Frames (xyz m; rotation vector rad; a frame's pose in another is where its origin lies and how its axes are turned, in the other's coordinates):
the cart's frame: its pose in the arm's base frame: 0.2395 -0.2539 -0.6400 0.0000 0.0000 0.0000
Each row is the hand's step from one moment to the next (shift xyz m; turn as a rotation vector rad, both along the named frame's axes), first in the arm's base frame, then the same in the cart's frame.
Working: the arm's base frame: its pose in the cart's frame: -0.2395 0.2539 0.6400 0.0000 0.0000 0.0000

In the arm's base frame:
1: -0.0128 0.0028 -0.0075 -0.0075 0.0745 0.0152
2: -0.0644 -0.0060 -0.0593 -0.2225 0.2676 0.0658
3: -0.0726 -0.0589 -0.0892 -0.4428 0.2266 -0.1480
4: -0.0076 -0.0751 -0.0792 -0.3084 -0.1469 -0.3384
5: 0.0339 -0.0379 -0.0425 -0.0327 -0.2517 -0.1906
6: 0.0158 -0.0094 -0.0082 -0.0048 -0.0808 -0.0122
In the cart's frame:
1: -0.0128 0.0028 -0.0075 -0.0075 0.0745 0.0152
2: -0.0644 -0.0060 -0.0593 -0.2225 0.2676 0.0658
3: -0.0726 -0.0589 -0.0892 -0.4428 0.2266 -0.1480
4: -0.0076 -0.0751 -0.0792 -0.3084 -0.1469 -0.3384
5: 0.0339 -0.0379 -0.0425 -0.0327 -0.2517 -0.1906
6: 0.0158 -0.0094 -0.0082 -0.0048 -0.0808 -0.0122

